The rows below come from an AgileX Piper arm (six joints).
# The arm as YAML. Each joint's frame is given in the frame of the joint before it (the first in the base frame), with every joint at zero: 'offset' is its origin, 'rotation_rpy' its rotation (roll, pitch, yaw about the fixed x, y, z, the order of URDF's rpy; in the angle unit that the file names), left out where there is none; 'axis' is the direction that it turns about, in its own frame. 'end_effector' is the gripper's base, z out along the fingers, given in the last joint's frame.
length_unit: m
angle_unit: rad
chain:
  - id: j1
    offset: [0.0, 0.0, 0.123]
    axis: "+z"
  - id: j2
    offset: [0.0, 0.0, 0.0]
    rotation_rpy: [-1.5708, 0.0, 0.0]
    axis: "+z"
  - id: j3
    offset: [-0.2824, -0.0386, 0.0]
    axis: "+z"
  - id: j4
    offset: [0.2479, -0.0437, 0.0]
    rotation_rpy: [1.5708, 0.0, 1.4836]
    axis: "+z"
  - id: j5
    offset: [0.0, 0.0, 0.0]
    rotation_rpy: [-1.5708, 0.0, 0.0]
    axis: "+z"
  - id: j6
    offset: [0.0, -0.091, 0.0]
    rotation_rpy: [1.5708, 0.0, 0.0]
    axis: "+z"
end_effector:
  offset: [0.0, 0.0, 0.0]
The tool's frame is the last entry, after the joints.
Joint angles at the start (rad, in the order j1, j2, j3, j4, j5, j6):
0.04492 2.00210 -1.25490 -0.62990 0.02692 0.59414
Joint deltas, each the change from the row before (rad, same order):
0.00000 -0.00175 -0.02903 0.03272 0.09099 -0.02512
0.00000 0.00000 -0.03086 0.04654 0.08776 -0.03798
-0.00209 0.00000 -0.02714 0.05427 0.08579 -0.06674
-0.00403 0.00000 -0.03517 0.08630 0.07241 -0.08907
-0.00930 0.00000 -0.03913 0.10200 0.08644 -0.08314
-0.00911 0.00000 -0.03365 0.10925 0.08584 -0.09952
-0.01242 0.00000 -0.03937 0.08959 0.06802 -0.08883
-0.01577 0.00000 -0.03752 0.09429 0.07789 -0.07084
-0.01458 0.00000 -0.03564 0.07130 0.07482 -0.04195
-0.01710 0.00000 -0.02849 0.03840 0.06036 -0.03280
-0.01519 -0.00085 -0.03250 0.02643 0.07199 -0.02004
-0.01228 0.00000 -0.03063 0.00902 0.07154 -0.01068
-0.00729 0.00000 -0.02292 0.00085 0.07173 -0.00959
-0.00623 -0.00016 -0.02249 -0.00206 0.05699 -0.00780
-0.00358 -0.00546 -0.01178 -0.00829 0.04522 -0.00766
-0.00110 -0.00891 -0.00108 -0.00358 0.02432 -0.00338
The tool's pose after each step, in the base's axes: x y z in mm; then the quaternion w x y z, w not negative. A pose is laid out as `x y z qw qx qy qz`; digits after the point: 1 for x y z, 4 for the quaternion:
436.0 13.6 173.5 0.4096 -0.0183 0.9117 -0.0261
436.9 9.9 177.3 0.3880 -0.0046 0.9206 -0.0426
436.5 6.2 180.1 0.3624 -0.0017 0.9302 -0.0588
437.6 4.1 185.5 0.3423 0.0012 0.9375 -0.0620
437.8 0.9 191.2 0.3162 0.0131 0.9470 -0.0560
436.6 -0.3 195.5 0.2866 0.0148 0.9570 -0.0425
437.5 -2.1 202.9 0.2696 0.0111 0.9625 -0.0269
437.0 -4.3 209.7 0.2486 0.0153 0.9685 -0.0029
436.4 -6.2 216.8 0.2298 0.0220 0.9728 0.0199
435.6 -10.9 222.7 0.2152 0.0231 0.9758 0.0319
433.9 -15.2 229.8 0.1975 0.0247 0.9791 0.0421
431.7 -19.2 236.2 0.1783 0.0246 0.9826 0.0467
428.3 -21.6 240.5 0.1548 0.0208 0.9865 0.0487
426.0 -23.9 245.3 0.1383 0.0172 0.9890 0.0490
422.5 -25.6 249.7 0.1245 0.0120 0.9911 0.0462
419.3 -26.0 253.2 0.1174 0.0094 0.9920 0.0452

